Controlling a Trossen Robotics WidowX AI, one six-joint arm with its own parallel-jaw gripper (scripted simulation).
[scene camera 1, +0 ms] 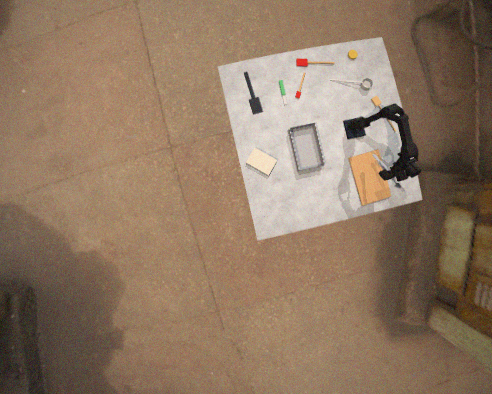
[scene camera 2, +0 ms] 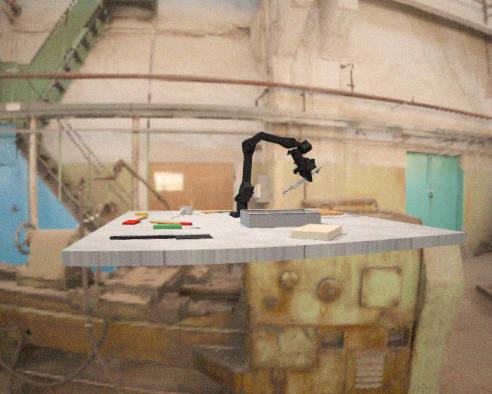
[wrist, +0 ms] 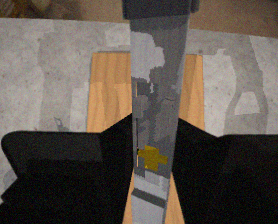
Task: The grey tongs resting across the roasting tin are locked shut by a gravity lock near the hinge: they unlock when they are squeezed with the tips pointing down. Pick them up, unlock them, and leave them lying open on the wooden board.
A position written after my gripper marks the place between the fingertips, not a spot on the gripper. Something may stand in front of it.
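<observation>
You can see my gripper [wrist: 150, 116] here, and there's a grey roasting tin [scene camera 2: 268, 218] too. Scene camera 1 also gets the tin [scene camera 1: 304, 140], and then there's a wooden board [scene camera 1: 371, 187].
</observation>
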